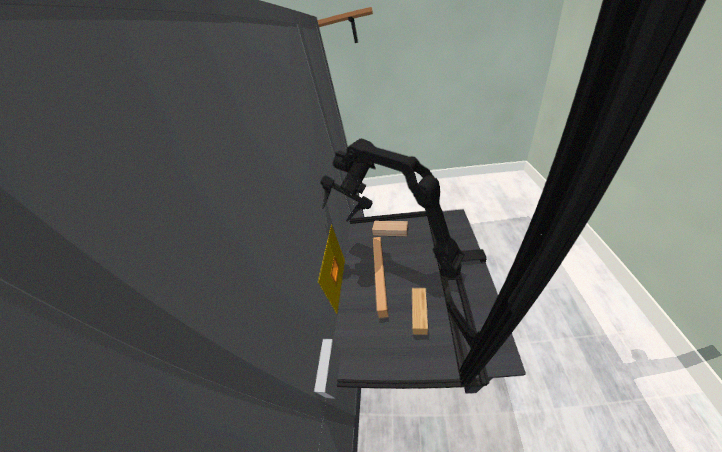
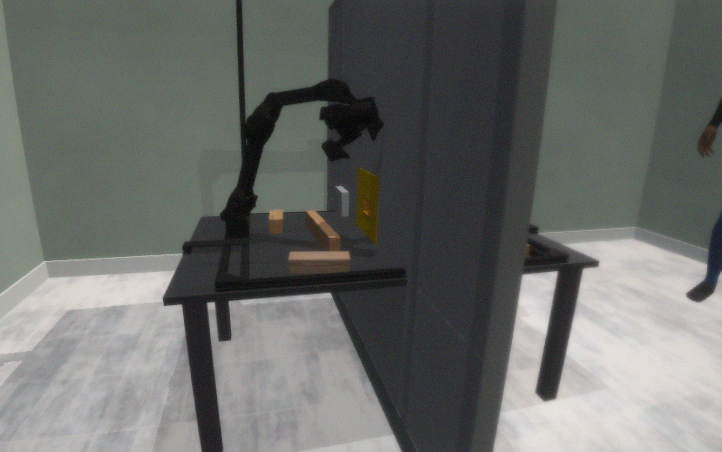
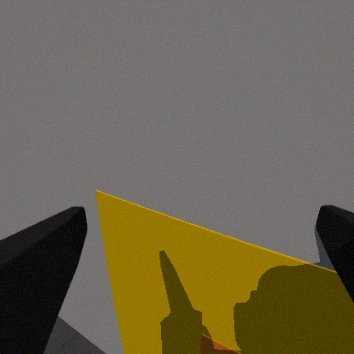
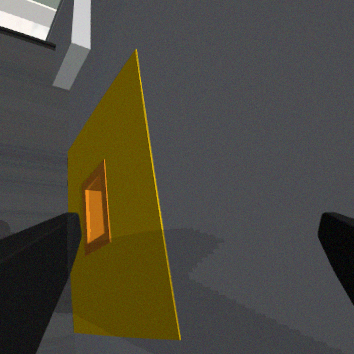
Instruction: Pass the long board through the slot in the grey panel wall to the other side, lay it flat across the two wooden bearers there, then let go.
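Places are measured from the left arm's base along level axes (x back, y right, z up), in metres.
Pixels of known places: left gripper, fingertip midpoint: [image 3: 204, 217]; right gripper, fingertip midpoint: [image 1: 334, 215] [image 2: 361, 148] [image 4: 202, 224]; right arm's base at its link origin: [image 1: 450, 272] [image 2: 236, 236].
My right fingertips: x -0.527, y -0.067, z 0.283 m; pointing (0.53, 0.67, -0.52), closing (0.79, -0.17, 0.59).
Observation:
For each thing: its middle in the pictures, then the offset to it from my right fingertips. "pt": a spot on its surface instead. Level surfaces: height alone.
- long wooden board at the middle of its body: [image 2: 321, 230] [image 1: 379, 273] dx -0.117, dy +0.051, dz -0.274 m
- slot at a spot on its surface: [image 4: 95, 215] [image 1: 333, 274] pt dx +0.054, dy +0.079, dz -0.227 m
- board's table at its surface level: dz -0.302 m
- pale block at the middle of its body: [image 2: 319, 262] [image 1: 390, 228] dx -0.165, dy -0.210, dz -0.284 m
- yellowish block at the middle of its body: [image 1: 419, 310] [image 2: 276, 221] dx -0.254, dy +0.216, dz -0.278 m
- white bar at a spot on its surface: [image 4: 81, 25] [image 1: 324, 356] pt dx +0.030, dy +0.387, dz -0.203 m
A long wooden board [image 1: 380, 282] [image 2: 323, 233] lies on the table, roughly parallel to the grey panel wall [image 1: 159, 133] [image 2: 452, 213] [image 3: 175, 100] [image 4: 250, 125]. The slot [image 1: 334, 269] [image 2: 366, 206] [image 4: 95, 215] is framed orange in a yellow plate [image 1: 326, 277] [image 2: 367, 186] [image 3: 140, 240] [image 4: 130, 150]. My right gripper [image 1: 336, 213] [image 2: 355, 146] [image 4: 202, 224] is open and empty, high beside the wall, above the plate. My left gripper [image 3: 204, 217] is open and empty, facing the wall's other side near the plate there. The two bearers across the wall cannot be made out.
Two shorter wooden blocks lie on the board's table [image 1: 383, 362]: a pale block [image 1: 390, 228] [image 2: 319, 261] near one board end, and a yellowish block [image 1: 419, 310] [image 2: 276, 221]. A white bar [image 1: 323, 366] [image 2: 342, 200] [image 4: 81, 25] juts from the wall. Another table [image 2: 578, 258] stands beyond it.

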